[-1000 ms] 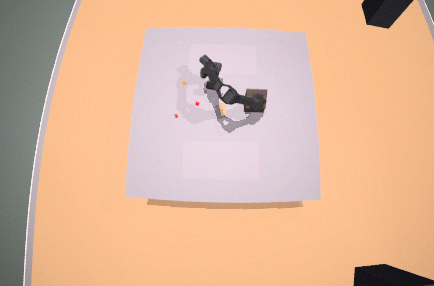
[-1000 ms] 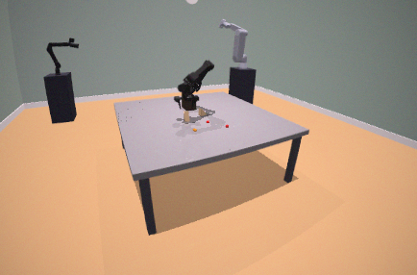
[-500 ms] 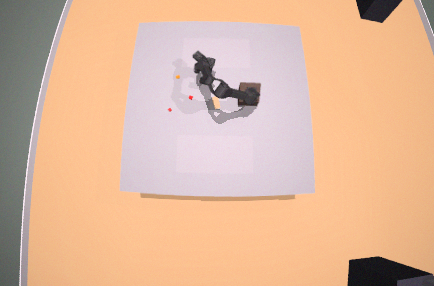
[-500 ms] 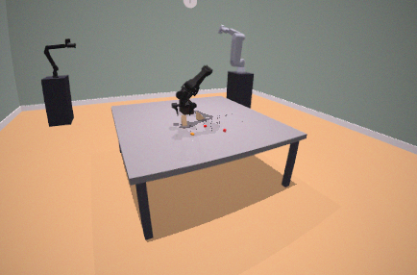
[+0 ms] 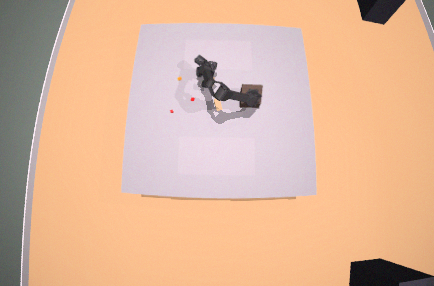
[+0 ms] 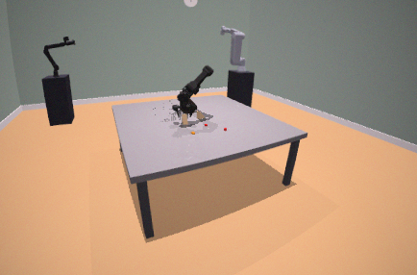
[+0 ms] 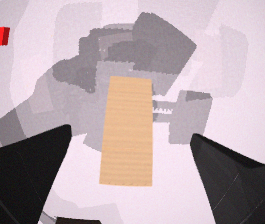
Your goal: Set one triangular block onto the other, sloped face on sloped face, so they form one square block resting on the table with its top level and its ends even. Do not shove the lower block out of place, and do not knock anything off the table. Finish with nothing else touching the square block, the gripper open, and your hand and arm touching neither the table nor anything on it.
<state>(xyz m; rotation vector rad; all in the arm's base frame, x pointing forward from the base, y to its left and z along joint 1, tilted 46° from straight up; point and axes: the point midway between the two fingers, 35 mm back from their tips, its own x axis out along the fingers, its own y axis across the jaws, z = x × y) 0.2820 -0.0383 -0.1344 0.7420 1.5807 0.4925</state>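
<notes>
Right now the triangular block is 1 cm behind my gripper tip, 1 cm to the left of it and 3 cm below it. The rest, counted from my gripper tip: orange piece 21 cm ahead, 1 cm to the right, 4 cm below.
</notes>
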